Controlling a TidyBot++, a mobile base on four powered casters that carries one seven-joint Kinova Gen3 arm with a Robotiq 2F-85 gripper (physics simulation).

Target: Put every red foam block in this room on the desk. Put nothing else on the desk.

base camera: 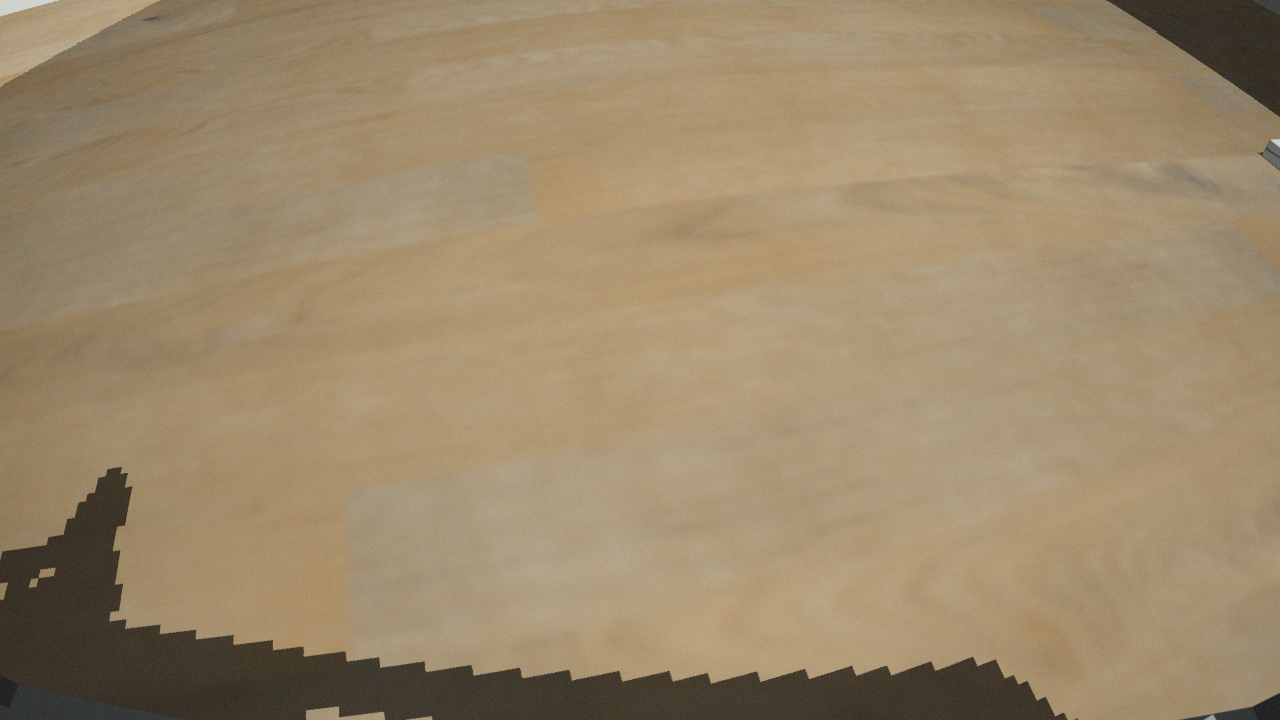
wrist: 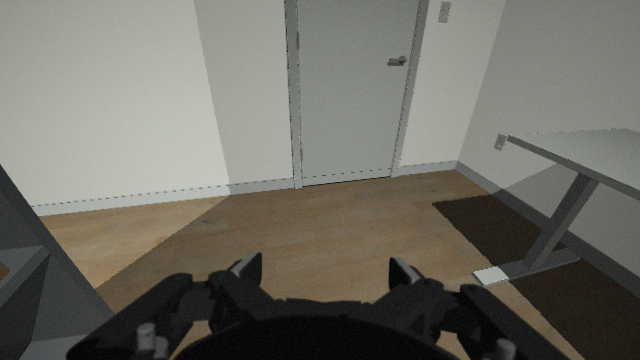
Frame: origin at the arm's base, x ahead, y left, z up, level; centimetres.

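Seen in the pictures: gripper, between the fingertips: [wrist: 324, 269].
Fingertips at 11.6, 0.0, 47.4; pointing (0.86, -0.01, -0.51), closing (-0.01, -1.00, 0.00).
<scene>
A point is followed by its place in that frame, as x, y, z.
The desk [wrist: 590, 142] {82.0, -101.4, 32.3} stands at the right of the wrist view; part of its light grey top, one slanted leg and a foot with a white end show. No object is visible on the part of the top in view. My gripper [wrist: 324, 269] {11.6, 0.0, 47.5} is open with nothing between its fingers, held above the wooden floor and apart from the desk. No red foam block shows in either view.
A closed grey door [wrist: 355, 90] {168.2, -18.8, 33.1} is in the far wall. A dark grey shelf unit [wrist: 32, 220] {42.3, 79.7, 21.2} stands close at the left. The desk foot's white end [wrist: 490, 275] {75.8, -84.3, -37.2} [base camera: 1272, 152] {77.0, -76.5, -38.4} sits on the wooden floor [base camera: 626, 358] {42.2, 0.9, -39.7}.
</scene>
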